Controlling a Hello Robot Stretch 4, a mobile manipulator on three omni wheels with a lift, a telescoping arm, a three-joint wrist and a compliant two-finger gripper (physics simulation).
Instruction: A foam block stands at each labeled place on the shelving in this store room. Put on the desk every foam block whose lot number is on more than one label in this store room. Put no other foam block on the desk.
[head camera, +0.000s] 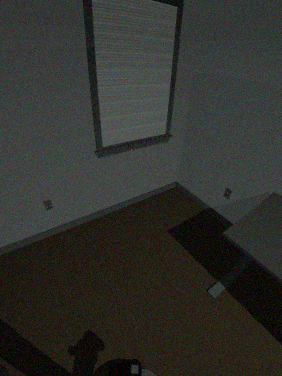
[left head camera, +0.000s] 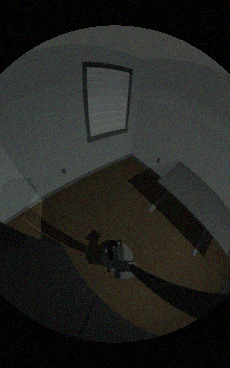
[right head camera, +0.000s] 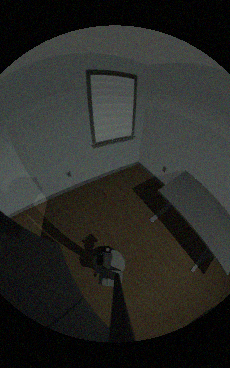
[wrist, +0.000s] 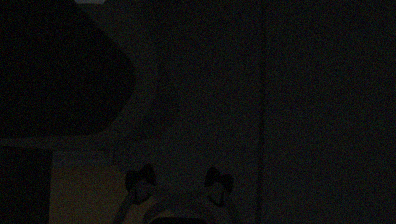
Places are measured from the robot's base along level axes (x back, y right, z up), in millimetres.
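Where they show: gripper, fingertip midpoint: (left head camera: 112, 271) (right head camera: 98, 277) (wrist: 180, 177).
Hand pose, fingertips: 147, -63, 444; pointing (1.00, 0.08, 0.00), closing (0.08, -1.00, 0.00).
Observation:
After its pixels a point has its place, as x, y, z.
The desk (head camera: 260, 225) {-843, 794, 693} (left head camera: 192, 197) {-502, 958, 693} (right head camera: 197, 210) {-491, 997, 693} stands along the wall at the right, its pale top partly in view and a dark shadow on the floor beneath. My gripper (wrist: 180, 177) {147, -63, 444} is open, with its two dark fingertips wide apart at the bottom of the wrist view and no block between them. A large dark surface with a vertical seam fills the area behind the fingers. No foam block or readable label shows in these views. The picture is very dim and grainy.
A window (head camera: 135, 75) {-1852, -74, 1428} (left head camera: 107, 102) {-1846, -82, 1373} (right head camera: 114, 107) {-1867, -51, 1402} with a closed blind is on the wall ahead. A large dark panelled surface (left head camera: 40, 280) {227, -594, 836} (right head camera: 35, 280) {312, -538, 760} is at the lower left. Desk feet (head camera: 216, 289) (left head camera: 152, 208) (right head camera: 153, 219) reach onto the brown floor (head camera: 125, 280) {-822, -105, -27}.

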